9 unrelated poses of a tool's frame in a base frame.
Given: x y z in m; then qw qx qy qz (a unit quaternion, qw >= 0).
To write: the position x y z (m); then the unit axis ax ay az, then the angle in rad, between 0 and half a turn. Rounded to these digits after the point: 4 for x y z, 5 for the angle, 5 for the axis.
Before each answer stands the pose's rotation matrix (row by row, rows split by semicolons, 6 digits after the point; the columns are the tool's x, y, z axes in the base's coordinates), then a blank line. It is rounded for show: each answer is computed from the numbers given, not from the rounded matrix.
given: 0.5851 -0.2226 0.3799 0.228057 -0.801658 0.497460 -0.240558
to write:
0.389331 -0.687864 0.612589; -0.907307 -0.401047 0.126311; 0.158792 -0.604983 -0.780244

0.5851 -0.2226 0.3799 -0.82336 0.51092 -0.24707 2.68143
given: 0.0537 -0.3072 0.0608 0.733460 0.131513 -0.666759 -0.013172
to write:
0.110518 -0.156053 -0.981546; -0.194697 0.965062 -0.175354; 0.974617 0.210484 0.076274

0.0537 -0.3072 0.0608 0.19348 -0.98091 -0.01938 1.49480
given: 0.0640 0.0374 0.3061 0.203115 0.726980 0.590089 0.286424
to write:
0.139512 0.741612 0.656161; 0.974320 -0.221078 0.042710; 0.176737 0.633353 -0.753411

0.0640 0.0374 0.3061 0.74246 0.60265 0.29252 2.73252
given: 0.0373 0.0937 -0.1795 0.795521 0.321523 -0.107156 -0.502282
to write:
0.472461 0.730245 -0.493480; -0.868058 0.288672 -0.403911; -0.152501 0.619201 0.770281

0.0373 0.0937 -0.1795 0.53063 -0.17685 -0.82895 1.30186
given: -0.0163 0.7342 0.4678 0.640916 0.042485 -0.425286 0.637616
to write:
-0.174844 -0.853453 -0.490967; 0.781180 0.183282 -0.596797; 0.599323 -0.487879 0.634654

-0.0163 0.7342 0.4678 0.05535 -0.55404 0.83065 1.75021
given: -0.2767 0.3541 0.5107 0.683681 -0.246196 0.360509 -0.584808
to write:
0.056065 0.622133 0.780902; -0.977157 0.194774 -0.085018; -0.204992 -0.758297 0.618841

-0.2767 0.3541 0.5107 -0.33736 0.49400 -0.80135 1.63600
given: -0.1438 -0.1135 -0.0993 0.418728 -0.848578 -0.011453 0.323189
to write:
0.790835 -0.251219 -0.558094; 0.290094 -0.649071 0.703244; -0.538911 -0.718050 -0.440431

-0.1438 -0.1135 -0.0993 -0.93444 -0.01261 0.35589 2.27750
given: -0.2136 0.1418 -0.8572 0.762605 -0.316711 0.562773 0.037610
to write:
0.363744 -0.413836 0.834524; -0.299110 0.796559 0.525382; -0.882170 -0.440719 0.165962

-0.2136 0.1418 -0.8572 -0.48961 0.87000 0.05814 1.40693
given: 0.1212 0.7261 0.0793 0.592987 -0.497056 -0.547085 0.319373
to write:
0.197397 0.165096 -0.966322; 0.922632 0.301872 0.240047; 0.331336 -0.938944 -0.092734

0.1212 0.7261 0.0793 -0.61730 -0.67943 0.39663 1.87207
